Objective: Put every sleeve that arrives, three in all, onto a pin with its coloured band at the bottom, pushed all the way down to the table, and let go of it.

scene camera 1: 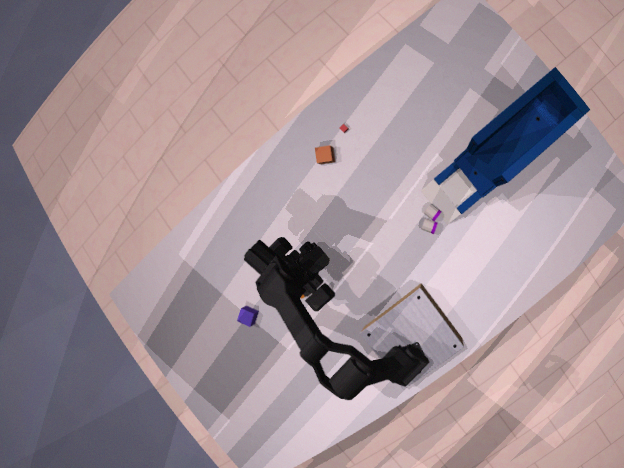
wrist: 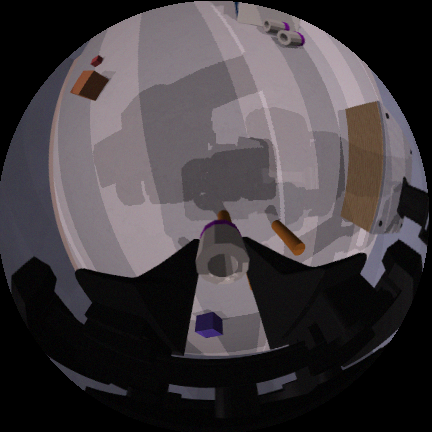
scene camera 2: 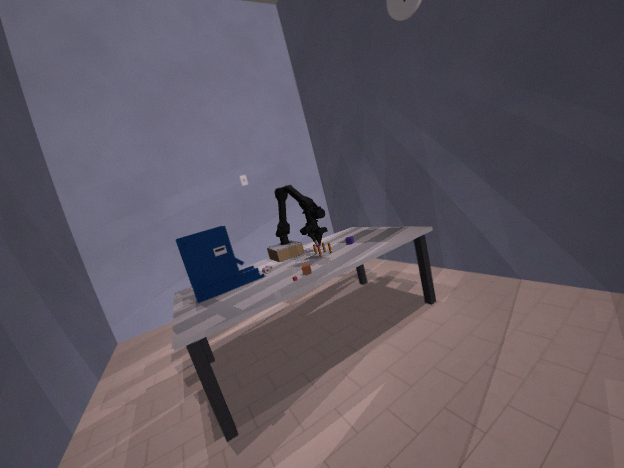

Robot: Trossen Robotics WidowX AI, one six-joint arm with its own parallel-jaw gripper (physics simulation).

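Note:
My gripper [wrist: 220,243] [scene camera 2: 318,243] is shut on a grey sleeve [wrist: 220,247], whose purple band points down, away from the wrist camera. One orange pin [wrist: 223,216] shows just past the banded end in the wrist view; whether the sleeve is around a pin I cannot tell. Another bare orange pin [wrist: 289,238] stands to the right of it. Several orange pins stand under the gripper in scene camera 2, one of them a bare pin [scene camera 2: 330,247]. Two more grey sleeves with purple bands, one sleeve [scene camera 1: 431,212] [wrist: 275,26] and another sleeve [scene camera 1: 428,225] [wrist: 290,38], lie on their sides close together by the chute.
A blue chute [scene camera 1: 514,156] [scene camera 2: 209,261] with a pale ramp stands at one end of the table. The arm's base stands on a wooden box [scene camera 1: 428,322] [scene camera 2: 286,252] [wrist: 364,167]. A purple cube [scene camera 1: 247,316] [wrist: 208,325], an orange cube [scene camera 1: 324,154] [wrist: 90,85] and a small red cube [scene camera 1: 343,128] [wrist: 97,61] lie on the table.

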